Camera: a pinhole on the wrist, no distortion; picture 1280 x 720 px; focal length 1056.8 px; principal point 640.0 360.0 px. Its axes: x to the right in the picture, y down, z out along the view. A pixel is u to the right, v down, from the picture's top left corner.
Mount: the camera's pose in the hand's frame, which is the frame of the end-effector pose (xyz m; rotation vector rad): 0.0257 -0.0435 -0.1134 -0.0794 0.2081 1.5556
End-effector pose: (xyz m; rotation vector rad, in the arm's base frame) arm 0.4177 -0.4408 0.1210 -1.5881 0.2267 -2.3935
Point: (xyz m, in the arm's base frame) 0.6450 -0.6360 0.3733
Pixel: 897 53
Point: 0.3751 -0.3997 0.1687
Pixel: 280 216
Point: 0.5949 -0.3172 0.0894
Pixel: outside the picture
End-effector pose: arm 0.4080 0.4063 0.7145 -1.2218 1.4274 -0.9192
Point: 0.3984 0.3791 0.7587
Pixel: 416 545
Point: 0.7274 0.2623 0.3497
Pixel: 1022 74
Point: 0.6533 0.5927 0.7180
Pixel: outside the picture
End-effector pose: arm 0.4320 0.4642 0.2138 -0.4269 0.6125 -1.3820
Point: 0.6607 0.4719 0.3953
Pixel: 733 562
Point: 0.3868 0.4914 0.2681
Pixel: outside the picture
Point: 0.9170 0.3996 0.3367
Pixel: 1070 346
